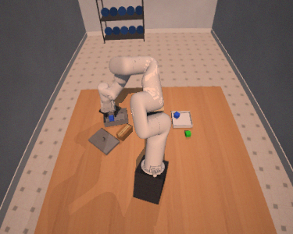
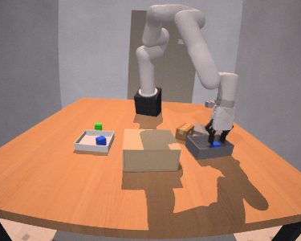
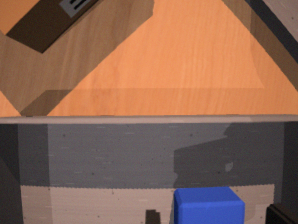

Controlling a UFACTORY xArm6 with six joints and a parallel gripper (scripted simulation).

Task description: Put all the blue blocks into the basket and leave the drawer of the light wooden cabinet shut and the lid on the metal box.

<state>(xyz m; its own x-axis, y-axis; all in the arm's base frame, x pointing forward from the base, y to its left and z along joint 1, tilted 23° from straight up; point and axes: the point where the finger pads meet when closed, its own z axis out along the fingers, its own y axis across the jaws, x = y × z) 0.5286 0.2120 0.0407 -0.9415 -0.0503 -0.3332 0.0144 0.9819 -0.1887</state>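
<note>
Right now my hand is 30 mm to the left of the grey metal box and 30 mm above it. From my hand the other things lie so: small brown box (160 mm behind, 80 mm to the right, 20 mm below); then drawer (10 mm behind, 310 mm to the right, 20 mm below); then red block (150 mm behind, 100 mm to the right, 40 mm below).
</note>
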